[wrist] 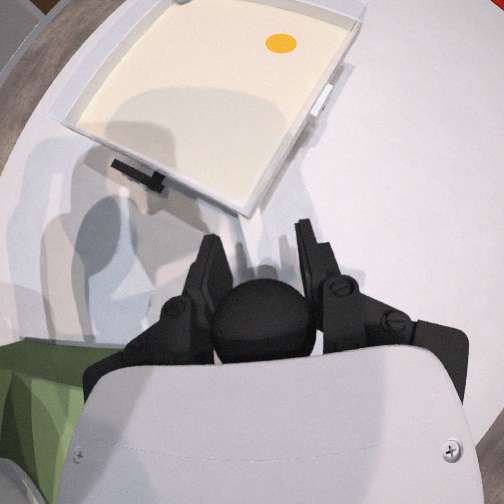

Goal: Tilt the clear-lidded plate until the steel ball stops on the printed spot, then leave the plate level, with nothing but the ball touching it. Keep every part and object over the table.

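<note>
The plate [210, 95] is a square cream tray with white rims, in the upper part of the wrist view, its near corner pointing at me. An orange printed spot [281, 43] lies near its far right side. A small grey shape at the top edge [181, 1] may be the steel ball, mostly cut off. A black tab [140, 176] sticks out under the plate's near-left edge, and a white tab [321, 100] sits on its right edge. My gripper [260, 240] is open and empty, fingers just short of the plate's near corner, not touching it.
The plate sits on a round white table top [410, 200]. A green box [35, 395] is at the lower left. Brown floor shows at the upper left and lower right beyond the table edge.
</note>
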